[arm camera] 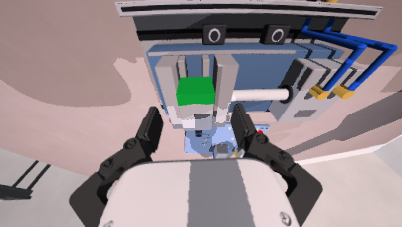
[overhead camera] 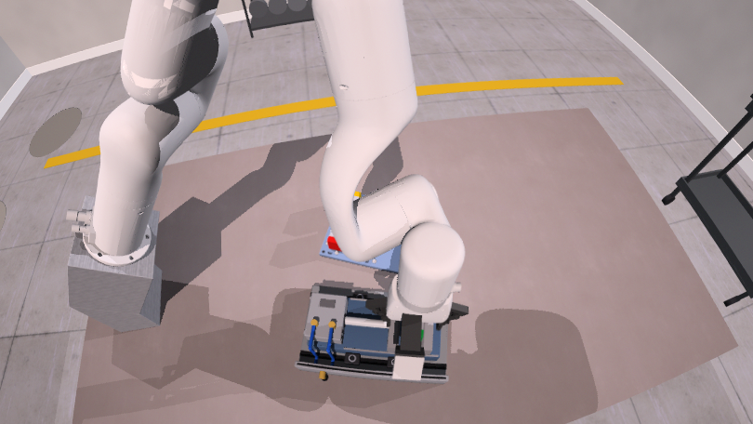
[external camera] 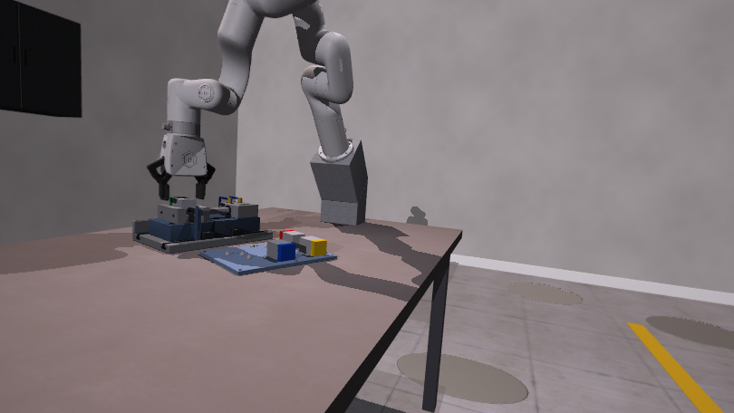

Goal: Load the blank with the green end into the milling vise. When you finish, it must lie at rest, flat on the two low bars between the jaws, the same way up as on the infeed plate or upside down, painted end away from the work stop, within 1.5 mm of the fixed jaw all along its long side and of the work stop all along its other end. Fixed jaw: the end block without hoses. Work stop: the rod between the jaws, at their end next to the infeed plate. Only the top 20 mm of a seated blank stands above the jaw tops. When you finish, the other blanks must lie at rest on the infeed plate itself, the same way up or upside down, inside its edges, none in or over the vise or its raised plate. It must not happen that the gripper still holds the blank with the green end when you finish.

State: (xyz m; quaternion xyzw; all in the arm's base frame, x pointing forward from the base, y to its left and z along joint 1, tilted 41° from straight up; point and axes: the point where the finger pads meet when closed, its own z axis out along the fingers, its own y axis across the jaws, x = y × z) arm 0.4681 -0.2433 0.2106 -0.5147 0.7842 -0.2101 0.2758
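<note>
The green-ended blank lies 2 cm below my hand. The rest, counted from my hand: moving jaw: 4 cm below, 3 cm behind, 1 cm to the left; work stop rod: 4 cm to the left, 3 cm below, 2 cm ahead; fixed jaw: 4 cm below, 3 cm ahead, 1 cm to the right.
</note>
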